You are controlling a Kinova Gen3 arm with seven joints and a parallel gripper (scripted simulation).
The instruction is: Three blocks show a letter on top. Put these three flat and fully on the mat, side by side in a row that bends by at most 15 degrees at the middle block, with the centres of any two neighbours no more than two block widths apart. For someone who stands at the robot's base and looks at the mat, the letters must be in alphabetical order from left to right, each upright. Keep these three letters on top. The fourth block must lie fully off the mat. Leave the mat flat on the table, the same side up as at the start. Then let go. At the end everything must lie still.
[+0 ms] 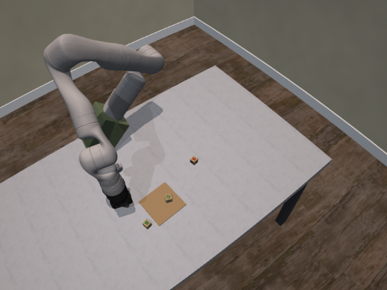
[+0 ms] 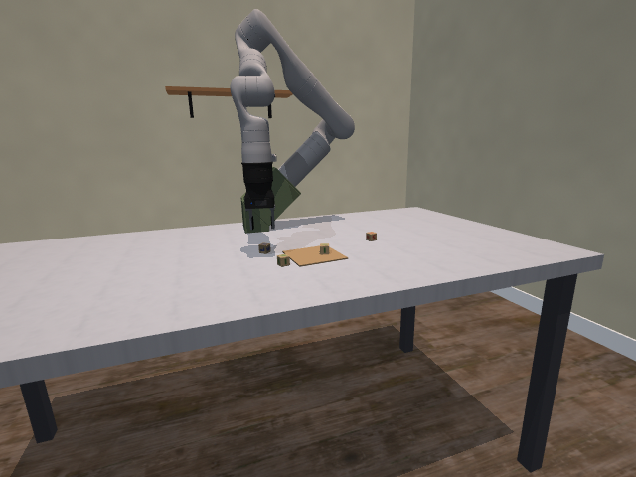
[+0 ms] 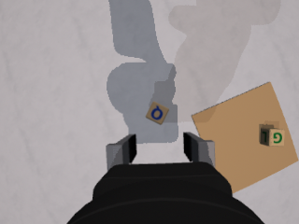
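My hand is 3 cm short of the tan mat, 14 cm to the right of it and 10 cm above it.
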